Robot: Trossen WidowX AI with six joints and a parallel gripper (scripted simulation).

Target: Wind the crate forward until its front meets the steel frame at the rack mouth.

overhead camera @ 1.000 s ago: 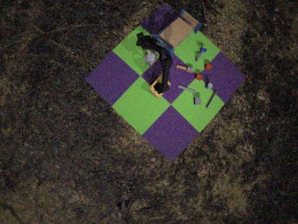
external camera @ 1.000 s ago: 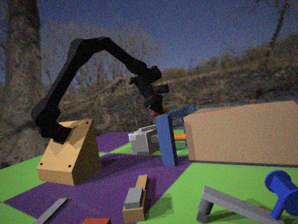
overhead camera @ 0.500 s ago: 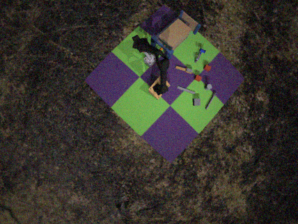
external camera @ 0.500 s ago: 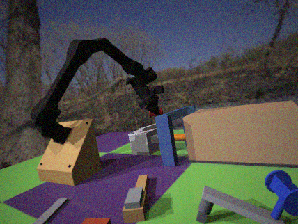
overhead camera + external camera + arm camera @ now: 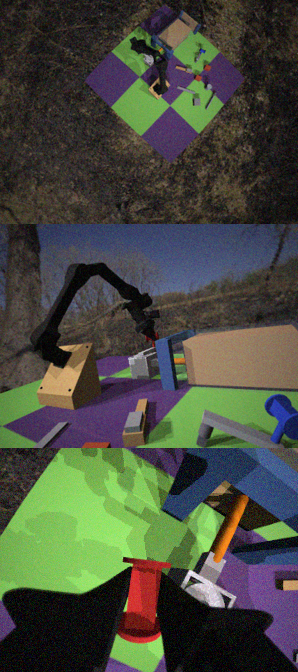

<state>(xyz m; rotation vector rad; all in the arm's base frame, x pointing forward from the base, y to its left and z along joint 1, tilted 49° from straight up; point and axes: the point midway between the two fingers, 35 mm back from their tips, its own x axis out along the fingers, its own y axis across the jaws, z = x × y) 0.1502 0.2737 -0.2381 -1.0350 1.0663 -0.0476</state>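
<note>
My gripper tip is 12 cm to the left of the grey winch, 10 cm above it and 2 cm past it. The rest, counted from my gripper tip: red grip (1 cm to the right, 1 cm behind); grey bar (58 cm to the right, 13 cm below, 7 cm ahead); wood-and-grey block (42 cm to the right, 21 cm ahead, 11 cm below).
</note>
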